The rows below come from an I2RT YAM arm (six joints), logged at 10 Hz.
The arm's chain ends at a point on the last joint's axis. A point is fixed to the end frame.
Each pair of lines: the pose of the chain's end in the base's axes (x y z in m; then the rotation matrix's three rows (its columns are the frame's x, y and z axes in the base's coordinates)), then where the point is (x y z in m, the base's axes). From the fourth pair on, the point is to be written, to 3 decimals.
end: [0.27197 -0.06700 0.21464], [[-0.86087 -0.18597 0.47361], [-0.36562 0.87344 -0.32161], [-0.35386 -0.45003 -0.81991]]
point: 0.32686 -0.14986 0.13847
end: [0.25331 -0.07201 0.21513], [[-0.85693 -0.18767 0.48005], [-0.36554 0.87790 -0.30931], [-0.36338 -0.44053 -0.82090]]
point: 0.30906 -0.15367 0.13829
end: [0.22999 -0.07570 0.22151], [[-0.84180 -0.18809 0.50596], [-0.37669 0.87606 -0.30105], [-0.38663 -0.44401 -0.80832]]
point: 0.28889 -0.15643 0.14605
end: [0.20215 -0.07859 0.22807], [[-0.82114 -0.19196 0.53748], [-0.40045 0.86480 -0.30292], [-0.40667 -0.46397 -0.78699]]
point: 0.265 -0.159 0.156
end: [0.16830 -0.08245 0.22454], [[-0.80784 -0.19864 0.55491], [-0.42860 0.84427 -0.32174], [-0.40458 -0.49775 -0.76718]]
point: 0.234 -0.165 0.156
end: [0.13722 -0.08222 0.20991], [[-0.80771 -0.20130 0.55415], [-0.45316 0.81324 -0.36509], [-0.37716 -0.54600 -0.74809]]
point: 0.203 -0.168 0.146
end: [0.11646 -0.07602 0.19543], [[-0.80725 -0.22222 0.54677], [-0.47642 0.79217 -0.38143], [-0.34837 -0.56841 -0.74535]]
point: 0.182 -0.163 0.134
